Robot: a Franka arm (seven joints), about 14 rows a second.
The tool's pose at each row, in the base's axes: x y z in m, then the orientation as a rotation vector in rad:
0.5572 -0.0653 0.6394 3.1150 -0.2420 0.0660
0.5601 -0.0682 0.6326 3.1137 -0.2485 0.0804
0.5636 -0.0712 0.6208 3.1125 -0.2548 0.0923
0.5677 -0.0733 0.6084 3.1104 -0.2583 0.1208
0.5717 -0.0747 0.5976 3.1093 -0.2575 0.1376
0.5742 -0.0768 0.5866 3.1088 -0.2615 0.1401
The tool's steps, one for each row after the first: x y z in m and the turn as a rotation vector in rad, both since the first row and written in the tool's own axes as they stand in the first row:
0.0030 0.0023 0.0070 0.0002 0.0092 0.0043
0.0064 0.0046 0.0190 0.0003 0.0168 0.0084
0.0103 0.0059 0.0316 0.0008 0.0351 0.0109
0.0139 0.0065 0.0425 0.0012 0.0459 0.0105
0.0163 0.0080 0.0537 0.0012 0.0475 0.0131

